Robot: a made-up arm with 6 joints. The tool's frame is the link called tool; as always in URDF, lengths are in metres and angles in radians. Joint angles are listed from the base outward. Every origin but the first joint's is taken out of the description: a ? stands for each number. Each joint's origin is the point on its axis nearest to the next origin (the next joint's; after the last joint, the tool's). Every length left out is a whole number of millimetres.
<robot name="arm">
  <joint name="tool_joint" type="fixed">
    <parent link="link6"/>
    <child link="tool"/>
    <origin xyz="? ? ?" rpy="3.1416 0 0"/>
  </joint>
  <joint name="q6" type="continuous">
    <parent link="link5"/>
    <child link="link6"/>
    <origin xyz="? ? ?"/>
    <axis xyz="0 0 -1"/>
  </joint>
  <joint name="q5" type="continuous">
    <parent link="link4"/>
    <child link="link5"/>
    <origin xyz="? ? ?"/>
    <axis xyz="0 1 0"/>
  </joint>
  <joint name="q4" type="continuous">
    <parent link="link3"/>
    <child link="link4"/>
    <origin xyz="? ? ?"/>
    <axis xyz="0 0 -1"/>
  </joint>
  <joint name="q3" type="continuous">
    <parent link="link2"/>
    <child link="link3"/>
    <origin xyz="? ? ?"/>
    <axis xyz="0 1 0"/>
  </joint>
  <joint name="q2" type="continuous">
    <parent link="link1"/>
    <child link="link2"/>
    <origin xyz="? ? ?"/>
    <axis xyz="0 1 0"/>
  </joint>
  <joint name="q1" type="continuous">
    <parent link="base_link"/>
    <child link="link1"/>
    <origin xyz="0 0 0.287"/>
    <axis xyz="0 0 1"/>
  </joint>
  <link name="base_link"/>
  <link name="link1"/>
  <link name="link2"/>
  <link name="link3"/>
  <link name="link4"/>
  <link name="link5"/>
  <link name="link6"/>
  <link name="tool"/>
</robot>
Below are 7 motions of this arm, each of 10 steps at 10 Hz.
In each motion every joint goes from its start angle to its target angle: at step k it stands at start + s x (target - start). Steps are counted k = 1, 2, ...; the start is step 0. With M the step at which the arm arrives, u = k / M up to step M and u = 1 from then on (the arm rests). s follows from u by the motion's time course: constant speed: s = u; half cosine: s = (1 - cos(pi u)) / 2; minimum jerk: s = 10 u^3 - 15 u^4 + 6 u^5.
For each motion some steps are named. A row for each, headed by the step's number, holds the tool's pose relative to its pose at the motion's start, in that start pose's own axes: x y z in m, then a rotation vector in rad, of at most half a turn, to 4 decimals.
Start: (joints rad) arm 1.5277 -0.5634 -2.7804 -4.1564 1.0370 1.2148
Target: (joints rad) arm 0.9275 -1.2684 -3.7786 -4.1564 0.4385 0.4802
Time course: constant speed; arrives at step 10
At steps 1, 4, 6, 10:
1: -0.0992 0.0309 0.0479 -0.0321 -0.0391 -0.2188
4: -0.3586 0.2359 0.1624 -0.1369 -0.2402 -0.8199
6: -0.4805 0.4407 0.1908 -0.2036 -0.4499 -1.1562
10: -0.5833 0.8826 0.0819 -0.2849 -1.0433 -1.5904

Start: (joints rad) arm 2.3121 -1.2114 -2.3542 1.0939 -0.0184 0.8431
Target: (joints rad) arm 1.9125 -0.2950 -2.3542 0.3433 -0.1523 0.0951
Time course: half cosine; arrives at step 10
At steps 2, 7, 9, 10:
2: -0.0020 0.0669 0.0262 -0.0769 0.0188 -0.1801
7: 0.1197 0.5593 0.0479 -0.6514 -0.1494 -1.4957
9: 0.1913 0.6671 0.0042 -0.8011 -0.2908 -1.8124
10: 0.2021 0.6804 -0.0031 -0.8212 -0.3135 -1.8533

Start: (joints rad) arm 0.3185 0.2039 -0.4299 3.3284 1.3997 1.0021
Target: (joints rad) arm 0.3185 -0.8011 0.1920 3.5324 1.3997 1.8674
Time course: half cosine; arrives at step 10
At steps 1, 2, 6, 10:
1: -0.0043 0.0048 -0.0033 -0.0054 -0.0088 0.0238
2: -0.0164 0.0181 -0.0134 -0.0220 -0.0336 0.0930
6: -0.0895 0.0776 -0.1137 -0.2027 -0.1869 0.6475
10: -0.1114 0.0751 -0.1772 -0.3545 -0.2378 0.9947

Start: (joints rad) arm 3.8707 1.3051 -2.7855 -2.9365 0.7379 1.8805
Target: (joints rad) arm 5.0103 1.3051 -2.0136 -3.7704 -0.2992 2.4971
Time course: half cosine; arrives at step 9
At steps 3, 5, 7, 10:
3: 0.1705 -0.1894 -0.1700 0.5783 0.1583 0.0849
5: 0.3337 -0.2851 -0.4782 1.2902 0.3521 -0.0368
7: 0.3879 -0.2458 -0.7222 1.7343 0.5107 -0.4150
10: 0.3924 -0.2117 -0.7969 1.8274 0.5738 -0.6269

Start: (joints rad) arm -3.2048 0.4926 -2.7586 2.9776 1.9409 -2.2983
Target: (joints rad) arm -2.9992 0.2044 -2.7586 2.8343 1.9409 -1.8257
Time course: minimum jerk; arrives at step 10
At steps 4, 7, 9, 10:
4: -0.0084 -0.0158 0.0824 0.0727 0.0678 0.1787
7: 0.0043 -0.0415 0.2139 0.2124 0.1575 0.4485
9: 0.0143 -0.0488 0.2515 0.2583 0.1785 0.5229
10: 0.0149 -0.0492 0.2535 0.2609 0.1796 0.5269

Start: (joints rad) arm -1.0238 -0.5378 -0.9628 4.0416 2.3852 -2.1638
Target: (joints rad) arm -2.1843 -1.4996 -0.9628 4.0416 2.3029 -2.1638
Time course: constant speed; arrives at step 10
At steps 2, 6, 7, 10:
2: 0.0317 -0.0536 0.1302 0.2361 0.1589 0.0082
6: 0.1053 -0.2796 0.2625 0.7498 0.3804 0.1118
7: 0.1204 -0.3482 0.2607 0.8833 0.4118 0.1544
10: 0.1499 -0.5399 0.1686 1.2842 0.4381 0.3174

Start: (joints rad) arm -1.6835 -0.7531 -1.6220 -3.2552 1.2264 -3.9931
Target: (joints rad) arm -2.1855 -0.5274 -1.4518 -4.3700 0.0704 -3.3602
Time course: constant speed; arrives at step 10
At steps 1, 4, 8, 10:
1: -0.0202 -0.0327 -0.0331 0.2020 -0.0187 -0.0206
4: -0.1017 -0.0745 -0.1512 0.7576 -0.1924 -0.1572
8: -0.2087 0.0030 -0.2851 1.2893 -0.6156 -0.5364
10: -0.2399 0.0769 -0.3185 1.4290 -0.8521 -0.8150

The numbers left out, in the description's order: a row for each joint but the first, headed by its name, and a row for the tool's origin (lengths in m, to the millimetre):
tool: 0 0 0
q6: 0.113 0 -0.144
q5: 0 0 0
q4: 0.088 0 -0.388
q3: 0.065 0 0.344
q2: 0 0 0

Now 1 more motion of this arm.
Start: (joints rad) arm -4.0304 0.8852 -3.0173 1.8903 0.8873 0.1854
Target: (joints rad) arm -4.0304 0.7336 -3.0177 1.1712 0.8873 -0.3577
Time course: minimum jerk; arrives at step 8
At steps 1, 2, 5, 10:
1: -0.0009 -0.0015 0.0004 -0.0075 0.0006 -0.0178
2: -0.0057 -0.0098 0.0026 -0.0483 0.0032 -0.1149
5: -0.0392 -0.0691 0.0127 -0.3402 -0.0106 -0.8049
10: -0.0538 -0.0962 0.0144 -0.4753 -0.0346 -1.1066

